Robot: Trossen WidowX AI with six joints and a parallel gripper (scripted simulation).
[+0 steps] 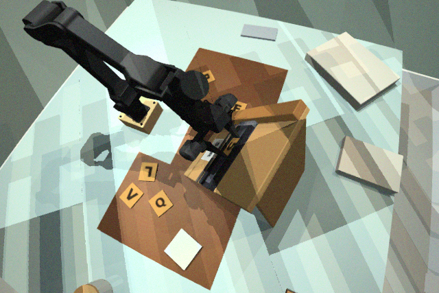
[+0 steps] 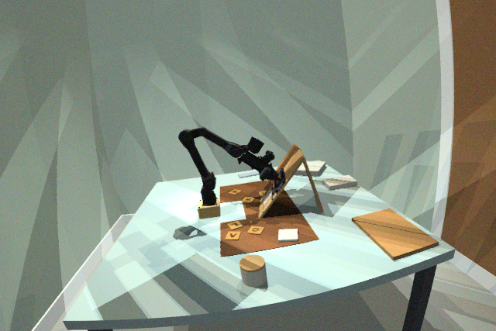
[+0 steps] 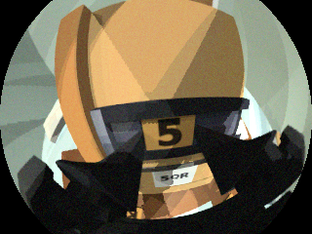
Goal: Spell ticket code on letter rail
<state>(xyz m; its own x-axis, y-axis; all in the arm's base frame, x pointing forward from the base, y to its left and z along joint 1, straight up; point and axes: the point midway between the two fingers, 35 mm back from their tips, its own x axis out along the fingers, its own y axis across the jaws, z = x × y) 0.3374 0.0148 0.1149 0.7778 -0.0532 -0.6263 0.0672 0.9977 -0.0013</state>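
My gripper tip is 90 mm above the white ticket, 60 mm past it and 10 mm to the left of it. Also, from my gripper tip: s tile right at my gripper tip; then brown mat 160 mm behind, 150 mm below, 10 mm to the left; then k tile 170 mm behind, 150 mm below, 110 mm to the left.
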